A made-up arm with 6 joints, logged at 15 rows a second.
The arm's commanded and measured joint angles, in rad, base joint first. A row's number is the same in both.
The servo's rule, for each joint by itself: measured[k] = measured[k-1] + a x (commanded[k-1-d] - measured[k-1]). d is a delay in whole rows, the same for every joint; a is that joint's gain. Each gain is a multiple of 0.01, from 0.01 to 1. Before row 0 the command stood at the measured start. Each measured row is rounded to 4 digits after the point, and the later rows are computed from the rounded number. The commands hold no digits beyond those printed.
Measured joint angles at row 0:
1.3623 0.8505 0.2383 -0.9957 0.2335 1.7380
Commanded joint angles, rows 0 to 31:
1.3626 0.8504 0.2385 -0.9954 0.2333 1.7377
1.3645 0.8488 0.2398 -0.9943 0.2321 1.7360
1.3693 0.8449 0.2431 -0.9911 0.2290 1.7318
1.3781 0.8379 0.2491 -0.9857 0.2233 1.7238
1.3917 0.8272 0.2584 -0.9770 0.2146 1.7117
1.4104 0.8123 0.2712 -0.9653 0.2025 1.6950
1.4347 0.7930 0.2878 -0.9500 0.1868 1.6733
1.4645 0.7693 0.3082 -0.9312 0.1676 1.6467
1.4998 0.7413 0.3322 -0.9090 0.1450 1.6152
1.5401 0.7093 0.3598 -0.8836 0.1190 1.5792
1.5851 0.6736 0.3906 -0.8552 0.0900 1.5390
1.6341 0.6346 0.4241 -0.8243 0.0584 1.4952
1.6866 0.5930 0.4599 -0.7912 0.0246 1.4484
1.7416 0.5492 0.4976 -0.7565 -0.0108 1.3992
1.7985 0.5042 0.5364 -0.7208 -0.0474 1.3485
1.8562 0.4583 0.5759 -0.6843 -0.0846 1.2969
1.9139 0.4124 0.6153 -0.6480 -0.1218 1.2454
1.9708 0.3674 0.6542 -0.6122 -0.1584 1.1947
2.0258 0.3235 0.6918 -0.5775 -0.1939 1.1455
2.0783 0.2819 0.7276 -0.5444 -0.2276 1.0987
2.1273 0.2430 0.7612 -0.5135 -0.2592 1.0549
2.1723 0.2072 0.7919 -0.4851 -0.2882 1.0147
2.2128 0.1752 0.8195 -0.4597 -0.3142 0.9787
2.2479 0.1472 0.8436 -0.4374 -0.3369 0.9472
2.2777 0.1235 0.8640 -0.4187 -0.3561 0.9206
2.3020 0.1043 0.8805 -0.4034 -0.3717 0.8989
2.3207 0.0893 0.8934 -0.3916 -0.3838 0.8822
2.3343 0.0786 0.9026 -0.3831 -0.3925 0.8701
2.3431 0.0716 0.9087 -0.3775 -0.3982 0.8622
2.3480 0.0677 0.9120 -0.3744 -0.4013 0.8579
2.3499 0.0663 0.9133 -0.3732 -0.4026 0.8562
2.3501 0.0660 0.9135 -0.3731 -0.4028 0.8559
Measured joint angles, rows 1 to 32:
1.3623 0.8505 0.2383 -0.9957 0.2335 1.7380
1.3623 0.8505 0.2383 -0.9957 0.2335 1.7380
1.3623 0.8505 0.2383 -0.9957 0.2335 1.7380
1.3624 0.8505 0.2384 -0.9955 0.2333 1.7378
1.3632 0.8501 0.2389 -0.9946 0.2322 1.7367
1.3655 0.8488 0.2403 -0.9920 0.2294 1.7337
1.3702 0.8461 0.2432 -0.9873 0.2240 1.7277
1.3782 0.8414 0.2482 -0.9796 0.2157 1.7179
1.3901 0.8341 0.2558 -0.9689 0.2041 1.7039
1.4066 0.8238 0.2664 -0.9547 0.1889 1.6852
1.4280 0.8102 0.2802 -0.9371 0.1702 1.6617
1.4546 0.7930 0.2974 -0.9160 0.1480 1.6333
1.4862 0.7721 0.3180 -0.8917 0.1225 1.6003
1.5228 0.7475 0.3420 -0.8643 0.0939 1.5629
1.5640 0.7193 0.3691 -0.8343 0.0627 1.5216
1.6094 0.6877 0.3991 -0.8020 0.0292 1.4769
1.6583 0.6531 0.4316 -0.7679 -0.0060 1.4295
1.7102 0.6159 0.4662 -0.7326 -0.0424 1.3801
1.7642 0.5765 0.5024 -0.6964 -0.0795 1.3293
1.8196 0.5355 0.5397 -0.6601 -0.1167 1.2781
1.8755 0.4935 0.5775 -0.6242 -0.1534 1.2272
1.9311 0.4510 0.6152 -0.5892 -0.1890 1.1774
1.9856 0.4087 0.6523 -0.5556 -0.2230 1.1294
2.0380 0.3673 0.6882 -0.5240 -0.2549 1.0840
2.0877 0.3273 0.7224 -0.4948 -0.2842 1.0417
2.1340 0.2893 0.7544 -0.4685 -0.3106 1.0033
2.1761 0.2538 0.7838 -0.4452 -0.3337 0.9691
2.2137 0.2212 0.8103 -0.4253 -0.3534 0.9395
2.2464 0.1920 0.8335 -0.4089 -0.3695 0.9147
2.2739 0.1663 0.8533 -0.3959 -0.3821 0.8949
2.2962 0.1444 0.8696 -0.3863 -0.3913 0.8798
2.3136 0.1262 0.8825 -0.3797 -0.3974 0.8691
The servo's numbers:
d 3
a 0.37 0.25 0.33 0.75 0.88 0.61

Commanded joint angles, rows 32 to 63:
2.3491 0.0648 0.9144 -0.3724 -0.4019 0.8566
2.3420 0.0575 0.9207 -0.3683 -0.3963 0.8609
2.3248 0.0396 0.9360 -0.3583 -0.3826 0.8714
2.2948 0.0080 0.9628 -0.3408 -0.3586 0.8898
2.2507 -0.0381 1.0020 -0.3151 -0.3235 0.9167
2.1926 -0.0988 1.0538 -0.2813 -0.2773 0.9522
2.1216 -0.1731 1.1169 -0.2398 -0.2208 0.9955
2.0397 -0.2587 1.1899 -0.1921 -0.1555 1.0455
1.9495 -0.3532 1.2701 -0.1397 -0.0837 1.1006
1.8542 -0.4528 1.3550 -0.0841 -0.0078 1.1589
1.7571 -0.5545 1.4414 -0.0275 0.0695 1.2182
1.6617 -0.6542 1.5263 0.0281 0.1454 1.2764
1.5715 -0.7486 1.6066 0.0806 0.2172 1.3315
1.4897 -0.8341 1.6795 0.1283 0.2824 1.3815
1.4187 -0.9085 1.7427 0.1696 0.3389 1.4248
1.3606 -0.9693 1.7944 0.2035 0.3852 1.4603
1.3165 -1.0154 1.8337 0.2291 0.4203 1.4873
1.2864 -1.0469 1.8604 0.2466 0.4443 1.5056
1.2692 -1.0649 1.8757 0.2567 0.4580 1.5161
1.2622 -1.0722 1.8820 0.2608 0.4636 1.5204
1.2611 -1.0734 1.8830 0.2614 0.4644 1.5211
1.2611 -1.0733 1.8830 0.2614 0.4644 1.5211
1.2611 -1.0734 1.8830 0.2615 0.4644 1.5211
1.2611 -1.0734 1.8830 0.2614 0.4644 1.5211
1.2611 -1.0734 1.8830 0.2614 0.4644 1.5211
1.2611 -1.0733 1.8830 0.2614 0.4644 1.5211
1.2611 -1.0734 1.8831 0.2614 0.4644 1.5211
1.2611 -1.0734 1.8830 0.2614 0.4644 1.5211
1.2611 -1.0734 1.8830 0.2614 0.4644 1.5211
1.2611 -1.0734 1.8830 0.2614 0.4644 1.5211
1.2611 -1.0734 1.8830 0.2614 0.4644 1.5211
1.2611 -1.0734 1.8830 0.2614 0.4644 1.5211
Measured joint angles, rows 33 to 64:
2.3263 0.1116 0.8922 -0.3757 -0.4008 0.8623
2.3350 0.1003 0.8992 -0.3738 -0.4024 0.8586
2.3406 0.0917 0.9039 -0.3733 -0.4028 0.8570
2.3437 0.0850 0.9074 -0.3726 -0.4020 0.8568
2.3431 0.0781 0.9118 -0.3694 -0.3970 0.8593
2.3363 0.0685 0.9198 -0.3611 -0.3843 0.8667
2.3209 0.0534 0.9340 -0.3459 -0.3617 0.8808
2.2949 0.0305 0.9564 -0.3228 -0.3281 0.9027
2.2570 -0.0018 0.9885 -0.2917 -0.2834 0.9329
2.2069 -0.0446 1.0309 -0.2528 -0.2283 0.9711
2.1450 -0.0981 1.0834 -0.2073 -0.1642 1.0165
2.0727 -0.1619 1.1450 -0.1566 -0.0934 1.0678
1.9919 -0.2346 1.2143 -0.1022 -0.0181 1.1234
1.9050 -0.3146 1.2892 -0.0462 0.0590 1.1812
1.8150 -0.3995 1.3674 0.0095 0.1350 1.2393
1.7249 -0.4868 1.4463 0.0628 0.2073 1.2955
1.6379 -0.5736 1.5233 0.1119 0.2734 1.3480
1.5568 -0.6573 1.5957 0.1552 0.3310 1.3948
1.4842 -0.7353 1.6613 0.1914 0.3787 1.4348
1.4222 -0.8053 1.7182 0.2197 0.4153 1.4668
1.3720 -0.8657 1.7651 0.2399 0.4408 1.4905
1.3340 -0.9155 1.8016 0.2525 0.4559 1.5061
1.3074 -0.9547 1.8281 0.2587 0.4627 1.5148
1.2903 -0.9844 1.8462 0.2607 0.4642 1.5186
1.2795 -1.0066 1.8583 0.2612 0.4644 1.5201
1.2727 -1.0233 1.8665 0.2614 0.4644 1.5207
1.2684 -1.0358 1.8719 0.2614 0.4644 1.5209
1.2657 -1.0452 1.8756 0.2614 0.4644 1.5210
1.2640 -1.0522 1.8780 0.2614 0.4644 1.5211
1.2629 -1.0575 1.8797 0.2614 0.4644 1.5211
1.2622 -1.0615 1.8808 0.2614 0.4644 1.5211
1.2618 -1.0645 1.8815 0.2614 0.4644 1.5211

